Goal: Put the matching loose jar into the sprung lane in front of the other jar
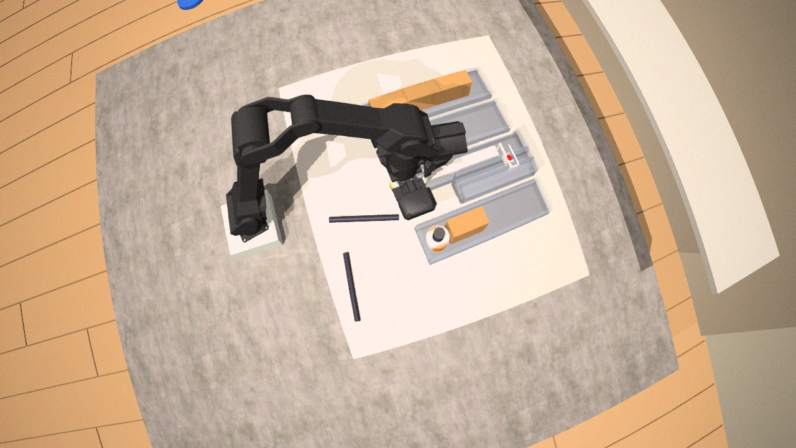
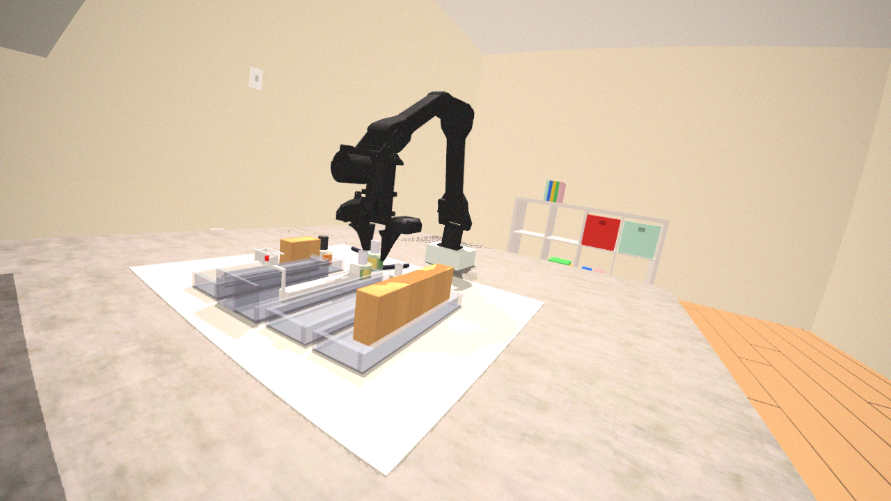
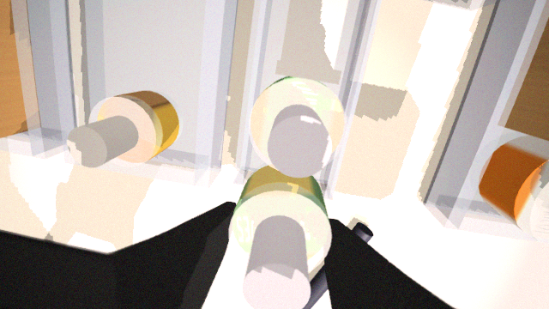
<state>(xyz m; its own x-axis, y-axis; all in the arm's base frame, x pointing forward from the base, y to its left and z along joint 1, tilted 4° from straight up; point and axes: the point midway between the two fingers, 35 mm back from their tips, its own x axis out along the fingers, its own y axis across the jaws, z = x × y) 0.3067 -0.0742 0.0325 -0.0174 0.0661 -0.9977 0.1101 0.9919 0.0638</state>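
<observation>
Now: gripper tip 17 cm short of the sprung lane, 4 cm to the left of it and 3 cm above it. Round my gripper tip: red mark: 22 cm ahead, 6 cm to the right, 2 cm above.
</observation>
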